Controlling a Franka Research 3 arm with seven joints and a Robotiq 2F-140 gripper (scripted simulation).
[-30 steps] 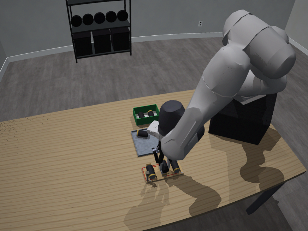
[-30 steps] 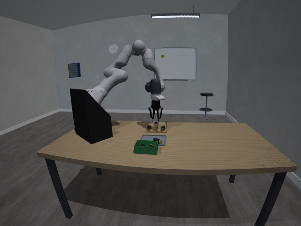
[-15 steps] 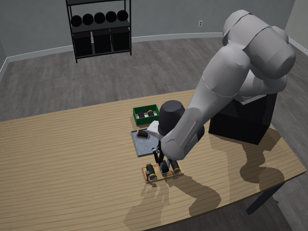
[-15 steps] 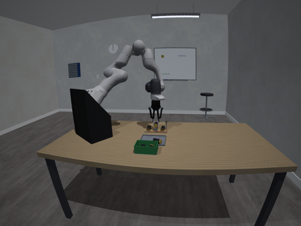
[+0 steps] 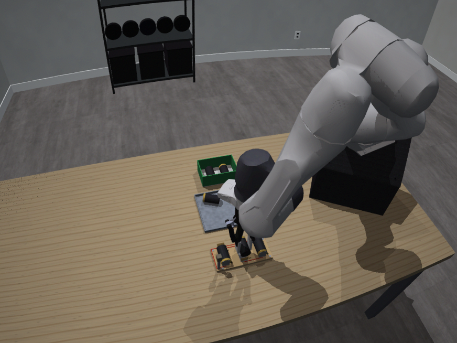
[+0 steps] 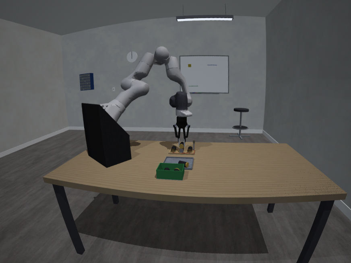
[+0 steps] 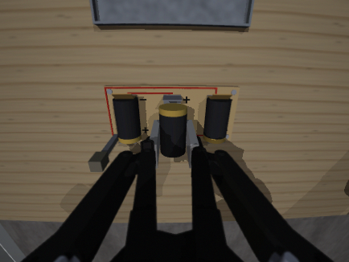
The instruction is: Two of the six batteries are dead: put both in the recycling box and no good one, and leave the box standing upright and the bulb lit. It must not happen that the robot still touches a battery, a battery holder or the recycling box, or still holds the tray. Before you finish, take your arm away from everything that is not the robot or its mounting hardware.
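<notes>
My hand is 80 mm above the wooden holder board. From my hand the other things lie so: grey tray 210 mm to the right, 80 mm below, 60 mm ahead; then bulb 80 mm ahead, 60 mm to the left; then thin post 80 mm ahead, 60 mm to the left, 40 mm below.
</notes>
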